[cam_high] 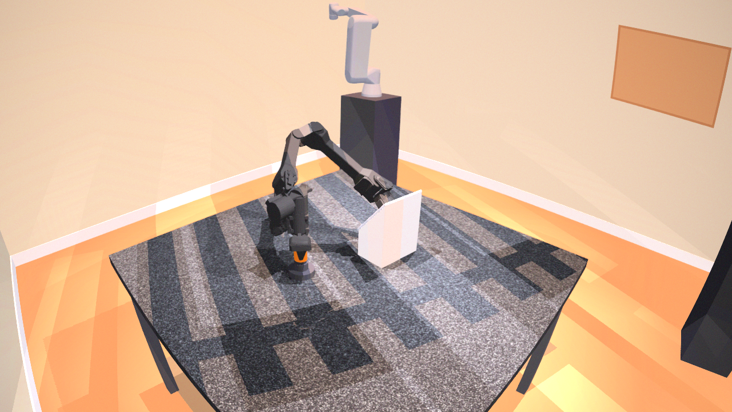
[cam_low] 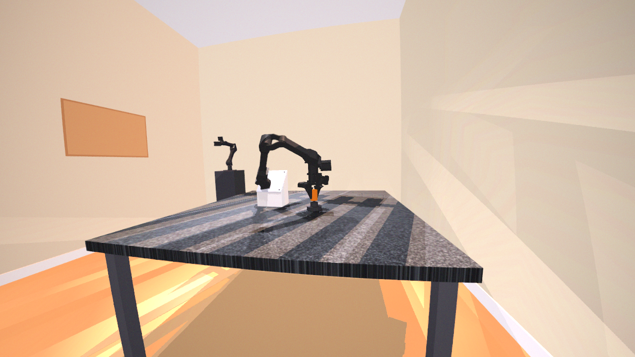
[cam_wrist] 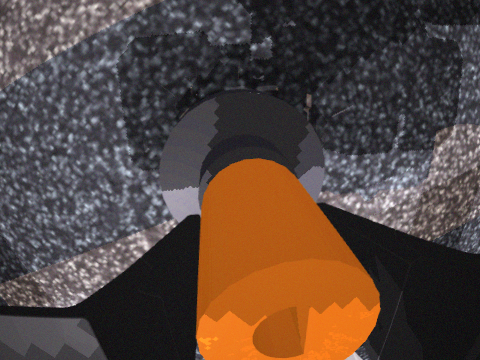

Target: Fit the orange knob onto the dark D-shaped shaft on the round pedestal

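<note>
Now: gripper tip 3 cm above the round pedestal. The rest, counted from my gripper tip: orange knob (2 cm above).
</note>
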